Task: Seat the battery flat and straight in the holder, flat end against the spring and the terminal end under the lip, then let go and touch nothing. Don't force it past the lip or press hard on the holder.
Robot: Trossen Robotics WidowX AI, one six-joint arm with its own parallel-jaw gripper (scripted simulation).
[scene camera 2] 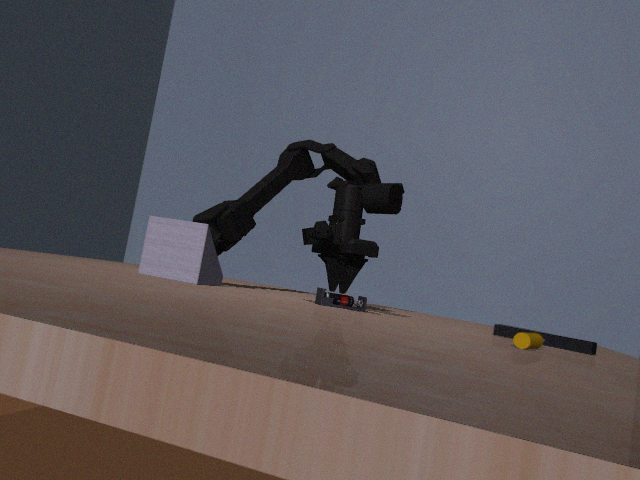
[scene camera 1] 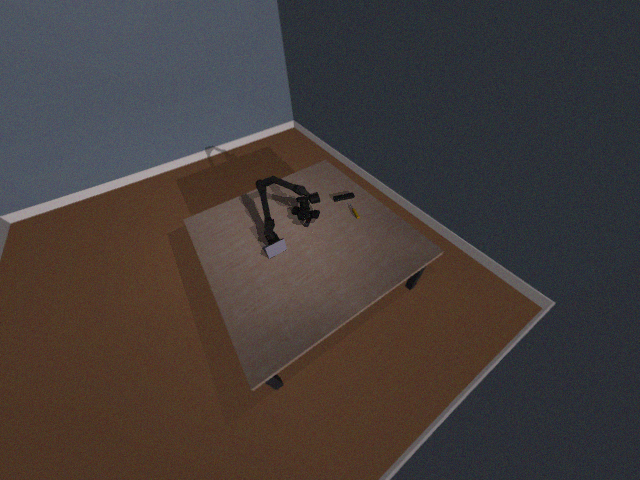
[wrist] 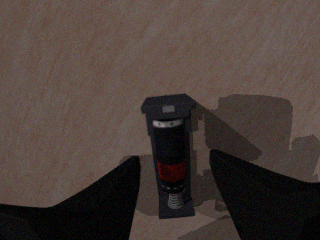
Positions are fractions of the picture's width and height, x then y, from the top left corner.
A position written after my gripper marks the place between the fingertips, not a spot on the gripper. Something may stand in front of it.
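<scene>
Scene camera 2 shows my gripper (scene camera 2: 0.53,0.61) and a flat black bar (scene camera 2: 0.90,0.72). In the wrist view, my gripper (wrist: 0.55,0.66) is likewise visible.
</scene>
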